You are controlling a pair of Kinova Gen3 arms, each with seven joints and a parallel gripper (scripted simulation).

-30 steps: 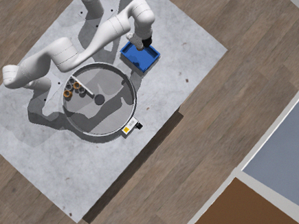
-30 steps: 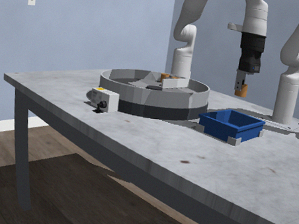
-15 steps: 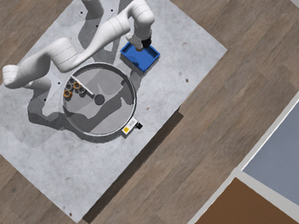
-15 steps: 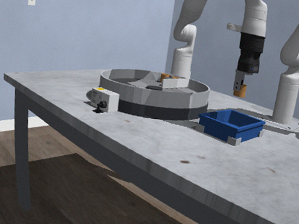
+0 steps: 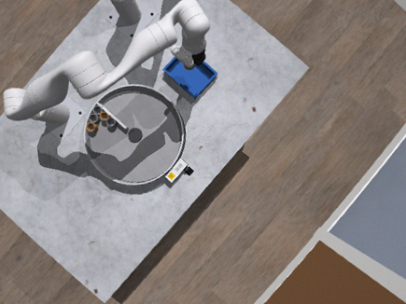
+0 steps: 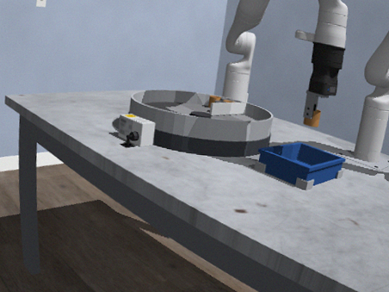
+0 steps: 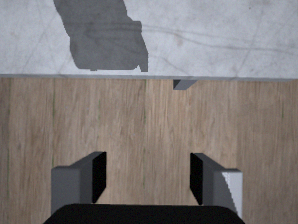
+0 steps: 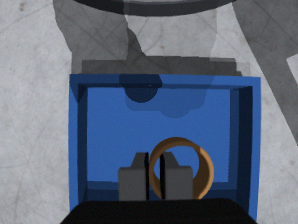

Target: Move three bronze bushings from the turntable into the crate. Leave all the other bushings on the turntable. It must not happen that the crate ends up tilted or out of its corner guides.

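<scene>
Right now my right hand is 10 mm past the blue crate and 130 mm above it. From my right hand the other things lie so: turntable 40 mm behind, 360 mm to the right, 110 mm below.
</scene>
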